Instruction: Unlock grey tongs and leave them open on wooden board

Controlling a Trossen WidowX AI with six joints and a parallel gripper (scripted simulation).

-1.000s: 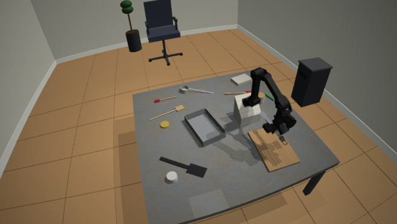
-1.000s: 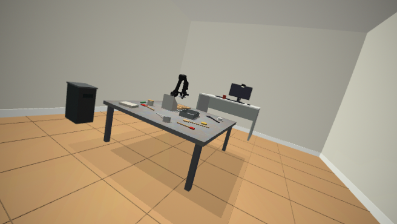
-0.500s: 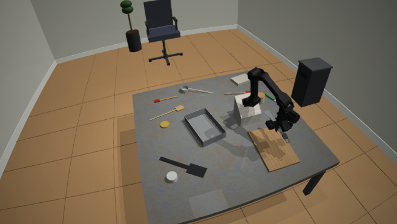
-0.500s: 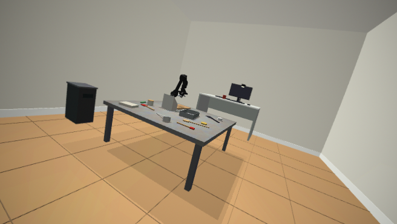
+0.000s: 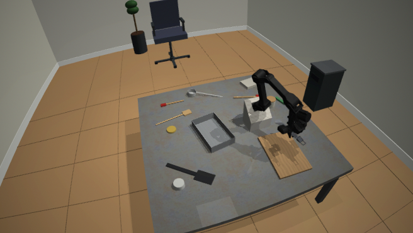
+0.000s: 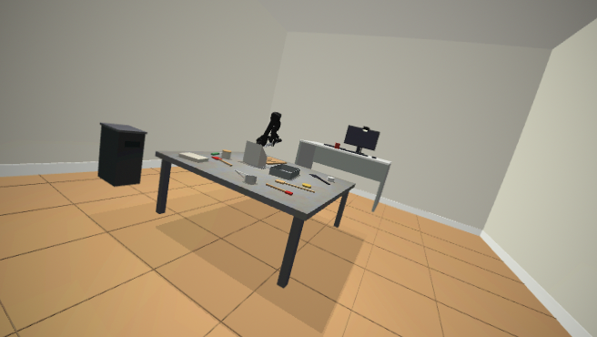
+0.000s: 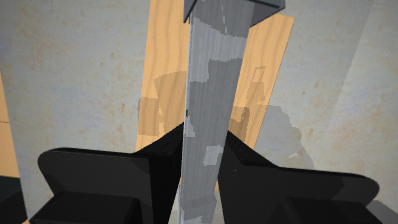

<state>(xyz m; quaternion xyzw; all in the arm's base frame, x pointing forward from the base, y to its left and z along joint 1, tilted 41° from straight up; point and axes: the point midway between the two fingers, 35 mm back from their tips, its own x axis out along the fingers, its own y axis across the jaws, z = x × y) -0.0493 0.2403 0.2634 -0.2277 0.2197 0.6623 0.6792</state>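
The wooden board is 10 mm ahead of my gripper tip, 10 mm to the right of it and 150 mm below it. Also, from my gripper tip: black spatula 620 mm ahead, 90 mm to the right, 160 mm below; then white puck 720 mm ahead, 30 mm to the right, 140 mm below; then grey roasting tin 390 mm ahead, 360 mm to the right, 130 mm below.
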